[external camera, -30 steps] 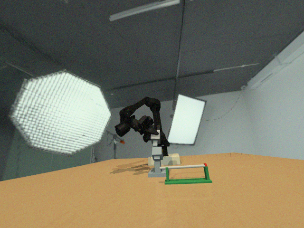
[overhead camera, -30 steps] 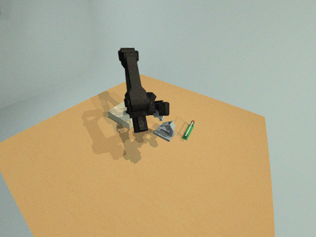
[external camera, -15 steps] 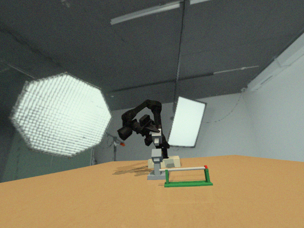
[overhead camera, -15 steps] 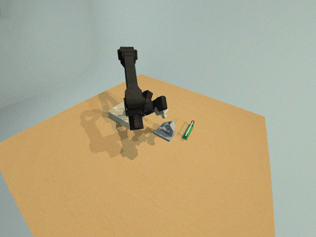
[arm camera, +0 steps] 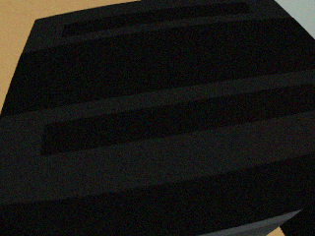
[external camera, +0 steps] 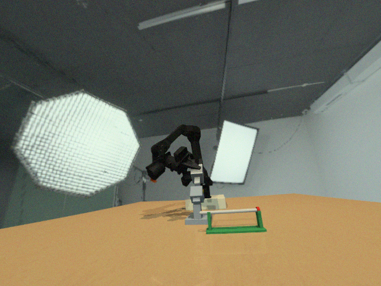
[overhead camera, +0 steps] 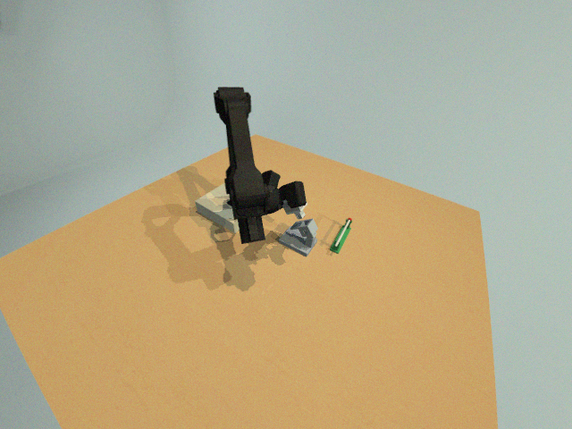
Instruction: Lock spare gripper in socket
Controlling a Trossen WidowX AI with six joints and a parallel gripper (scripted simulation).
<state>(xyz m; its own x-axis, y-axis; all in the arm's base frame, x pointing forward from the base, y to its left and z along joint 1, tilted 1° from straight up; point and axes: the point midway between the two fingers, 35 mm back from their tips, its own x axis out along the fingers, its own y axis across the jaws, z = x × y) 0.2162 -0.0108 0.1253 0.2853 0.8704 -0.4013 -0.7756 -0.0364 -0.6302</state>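
The green rack is 15 cm ahead of my gripper tip, 13 cm below it and 9 cm to the left of it. Round my gripper tip: spare gripper (1 cm to the right); grey mount (10 cm below, 5 cm ahead, 1 cm to the right).
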